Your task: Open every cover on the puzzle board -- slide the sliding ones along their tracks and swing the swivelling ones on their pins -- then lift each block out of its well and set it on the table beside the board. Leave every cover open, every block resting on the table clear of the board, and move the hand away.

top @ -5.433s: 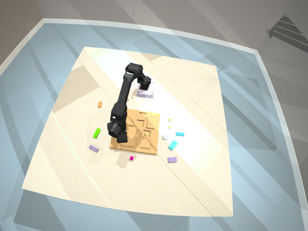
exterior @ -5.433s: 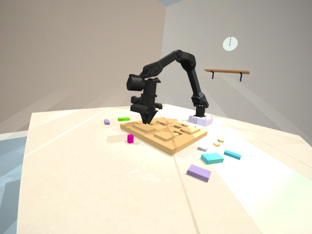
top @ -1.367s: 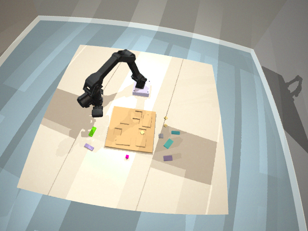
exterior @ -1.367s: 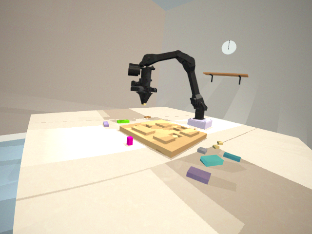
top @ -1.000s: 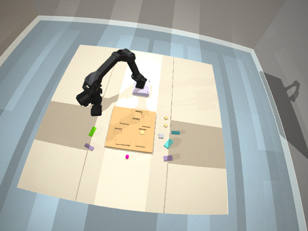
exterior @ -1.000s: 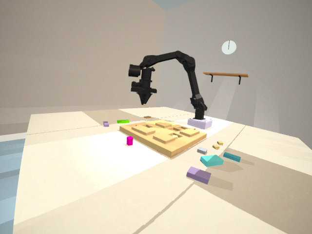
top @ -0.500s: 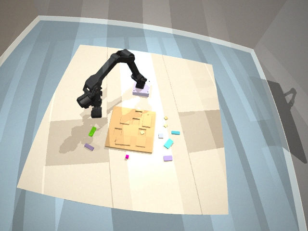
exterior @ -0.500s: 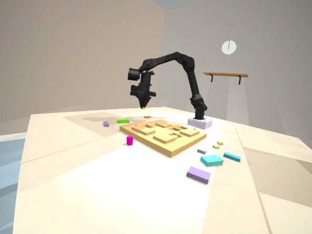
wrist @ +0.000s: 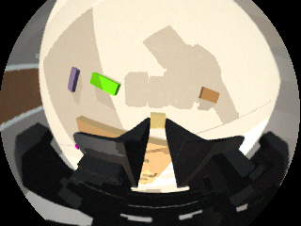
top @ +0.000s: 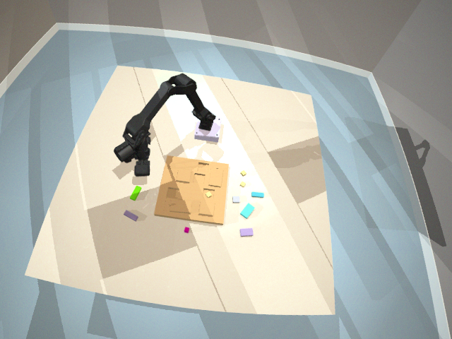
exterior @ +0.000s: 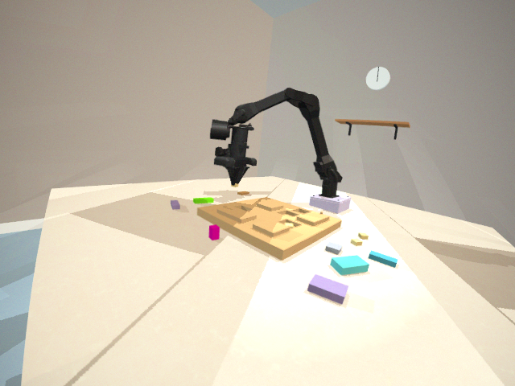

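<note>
Right now the tan puzzle board is 25 cm to the left of my gripper tip, 4 cm below it and 3 cm ahead of it. Round my gripper tip: green block 12 cm ahead, 5 cm below, 1 cm to the right; then magenta block 26 cm to the left, 21 cm ahead, 4 cm below; then orange block 10 cm behind, 8 cm to the right, 5 cm below.
</note>
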